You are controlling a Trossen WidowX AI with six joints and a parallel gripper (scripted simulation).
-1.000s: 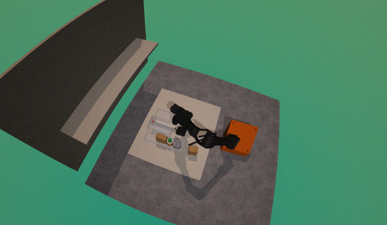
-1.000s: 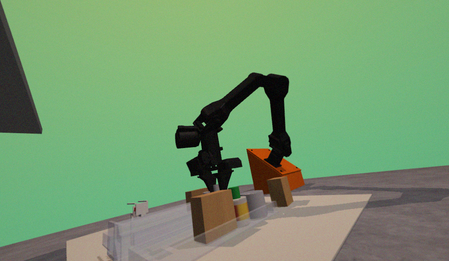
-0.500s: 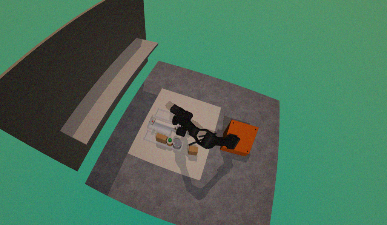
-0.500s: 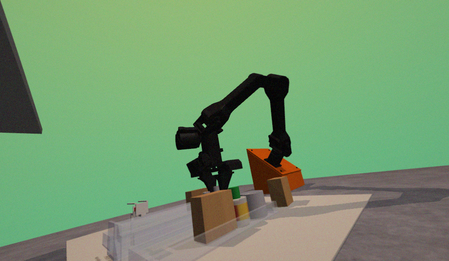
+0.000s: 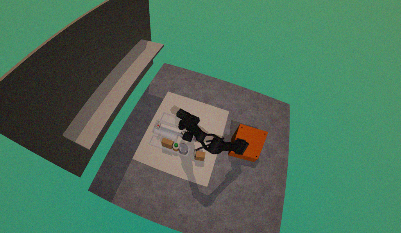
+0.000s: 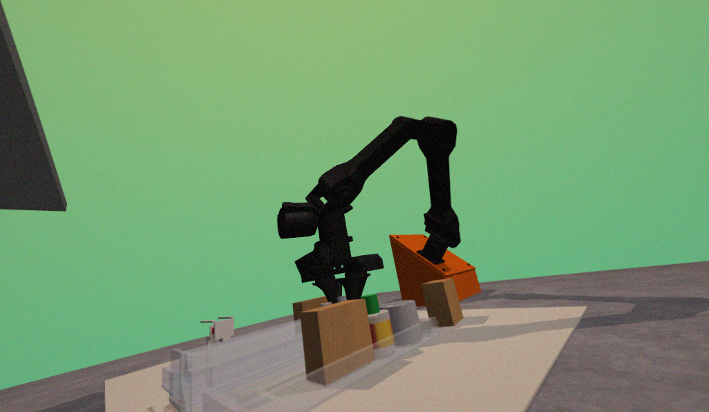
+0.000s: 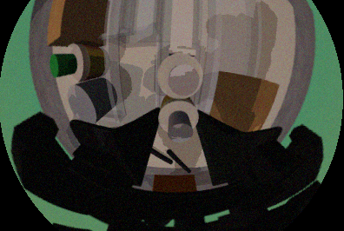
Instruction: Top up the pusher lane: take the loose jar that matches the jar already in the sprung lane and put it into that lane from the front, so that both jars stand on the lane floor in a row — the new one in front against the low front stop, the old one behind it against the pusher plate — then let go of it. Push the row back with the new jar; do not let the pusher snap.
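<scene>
Right now my gripper tip is 130 mm to the right of the grey cylinder, 20 mm short of it and 10 mm above it. Round my gripper tip: red mark: 230 mm ahead, 40 mm above, 20 mm to the left; shelf: 500 mm ahead, 330 mm above, 50 mm to the right; sprung lane: 150 mm ahead, 20 mm below, 10 mm to the left.
</scene>
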